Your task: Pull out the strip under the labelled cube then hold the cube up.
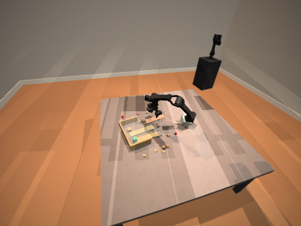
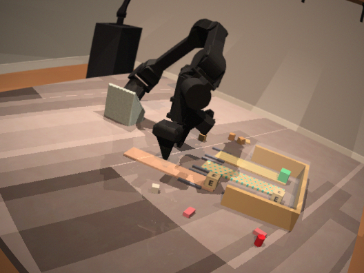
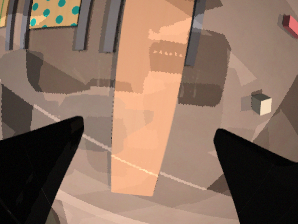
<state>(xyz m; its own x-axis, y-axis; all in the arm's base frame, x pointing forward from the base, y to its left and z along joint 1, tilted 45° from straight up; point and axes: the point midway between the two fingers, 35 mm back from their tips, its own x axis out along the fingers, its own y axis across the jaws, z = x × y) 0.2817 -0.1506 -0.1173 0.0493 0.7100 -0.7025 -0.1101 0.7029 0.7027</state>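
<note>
My gripper tip is now 30 mm short of the cream cube, 120 mm to the left of it and 40 mm above it.
</note>
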